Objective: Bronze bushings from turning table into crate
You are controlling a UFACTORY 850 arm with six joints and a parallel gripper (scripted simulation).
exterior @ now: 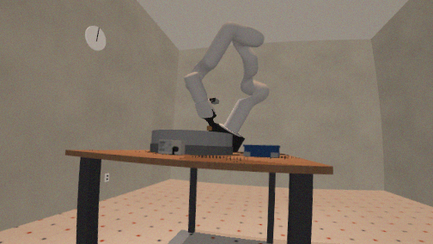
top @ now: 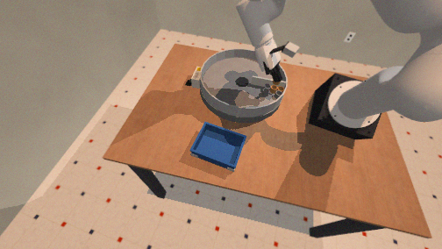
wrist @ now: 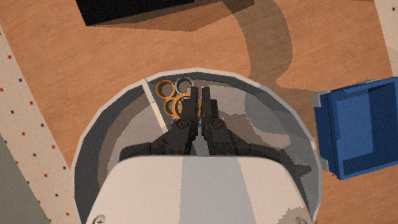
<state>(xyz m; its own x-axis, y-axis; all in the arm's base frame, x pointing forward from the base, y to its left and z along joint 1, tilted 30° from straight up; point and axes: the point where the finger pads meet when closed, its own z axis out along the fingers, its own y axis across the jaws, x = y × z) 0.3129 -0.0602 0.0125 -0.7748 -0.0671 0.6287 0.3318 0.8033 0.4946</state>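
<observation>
Now: the blue crate 310 mm to the left of my hand, 160 mm ahead of it and 150 mm below it. From my hand the other things lie so: grey turning table 150 mm ahead, 120 mm below, 50 mm to the right.
</observation>
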